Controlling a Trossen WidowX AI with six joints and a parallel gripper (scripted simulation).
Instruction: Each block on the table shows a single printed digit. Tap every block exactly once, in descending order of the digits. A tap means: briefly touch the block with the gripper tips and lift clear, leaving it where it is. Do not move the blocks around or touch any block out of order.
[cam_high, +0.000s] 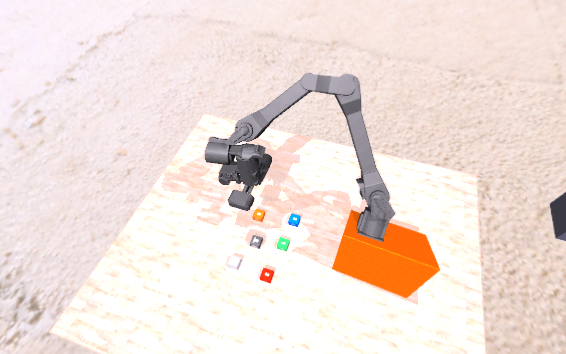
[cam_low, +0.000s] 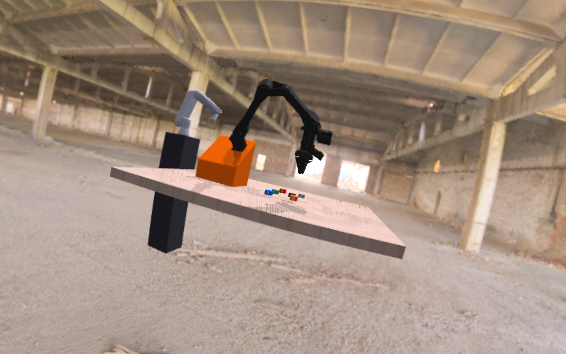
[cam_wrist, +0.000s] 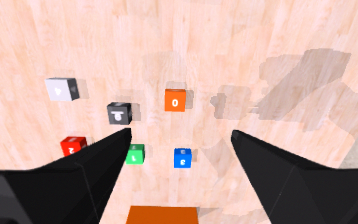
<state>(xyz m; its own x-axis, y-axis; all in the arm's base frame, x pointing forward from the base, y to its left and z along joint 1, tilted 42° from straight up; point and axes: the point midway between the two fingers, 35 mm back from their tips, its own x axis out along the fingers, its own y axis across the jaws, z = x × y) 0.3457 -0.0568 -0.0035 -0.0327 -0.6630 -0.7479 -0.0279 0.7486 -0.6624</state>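
Now: the dark grey block 4 cm behind my gripper tip, 9 cm to the left of it and 12 cm below it. From my gripper tip the other things lie so: blue block (12 cm behind, 2 cm to the right, 12 cm below); green block (12 cm behind, 7 cm to the left, 12 cm below); orange block (1 cm behind, 12 cm below).
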